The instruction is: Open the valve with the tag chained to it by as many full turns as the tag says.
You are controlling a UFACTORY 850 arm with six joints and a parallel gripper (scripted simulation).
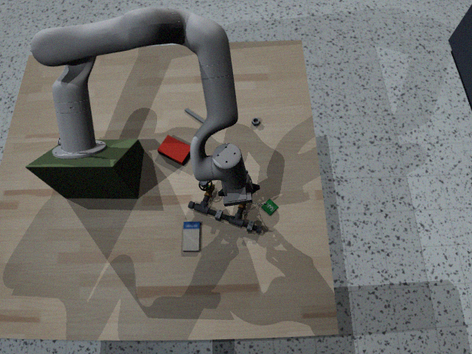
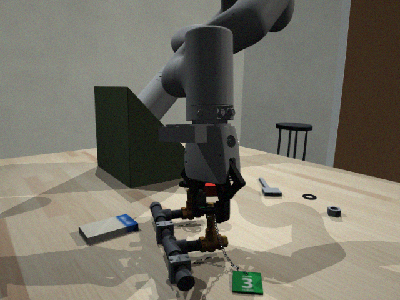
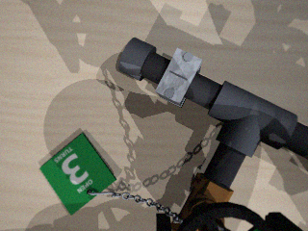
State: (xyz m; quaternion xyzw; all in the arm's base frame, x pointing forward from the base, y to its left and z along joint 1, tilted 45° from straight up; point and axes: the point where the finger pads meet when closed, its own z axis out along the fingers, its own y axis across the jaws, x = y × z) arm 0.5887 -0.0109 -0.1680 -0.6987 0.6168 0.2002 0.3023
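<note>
Now: the green tag 10 cm ahead of my hand and 9 cm below it. From my hand the other things lie so: red block (28 cm behind, 22 cm to the left, 8 cm below); then grey-and-blue block (18 cm behind, 13 cm to the right, 8 cm below); then grey bar tool (37 cm to the left, 18 cm behind, 8 cm below).
</note>
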